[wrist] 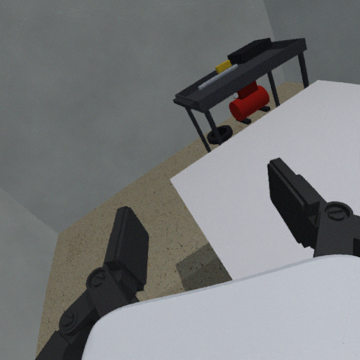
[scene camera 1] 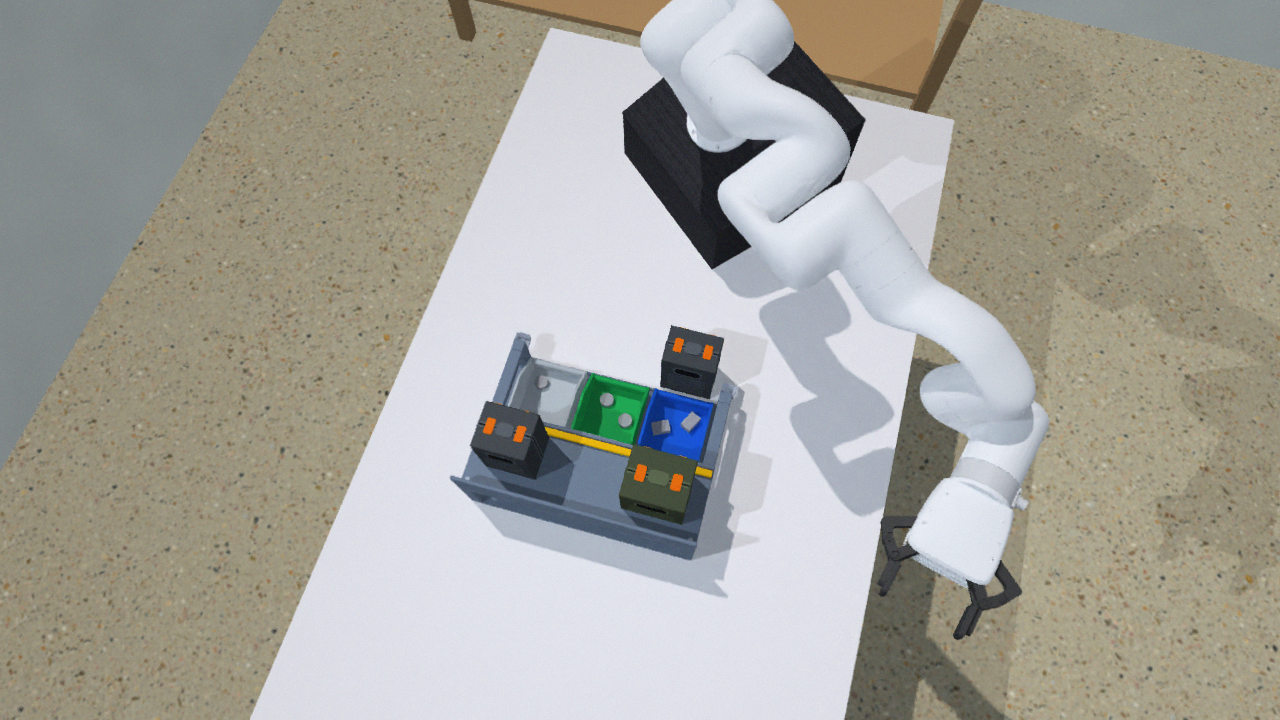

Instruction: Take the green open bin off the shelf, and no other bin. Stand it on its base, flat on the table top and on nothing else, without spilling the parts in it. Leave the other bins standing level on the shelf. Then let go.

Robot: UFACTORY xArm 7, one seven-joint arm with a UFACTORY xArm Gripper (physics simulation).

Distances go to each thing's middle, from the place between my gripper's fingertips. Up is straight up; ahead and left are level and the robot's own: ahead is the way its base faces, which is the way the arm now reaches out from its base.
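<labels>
Blue bin (scene camera 1: pixel 663 405): my gripper is far above it, far to the left of it and far past it. Counted from my hand, yellow strip (scene camera 1: pixel 551 432): far below, a good way behind, far to the right. Light grey bin (scene camera 1: pixel 557 404): 330 mm below my hand, 300 mm behind, 520 mm to the right. Green open bin (scene camera 1: pixel 591 417): 330 mm below my hand, 280 mm behind, 410 mm to the right.
</labels>
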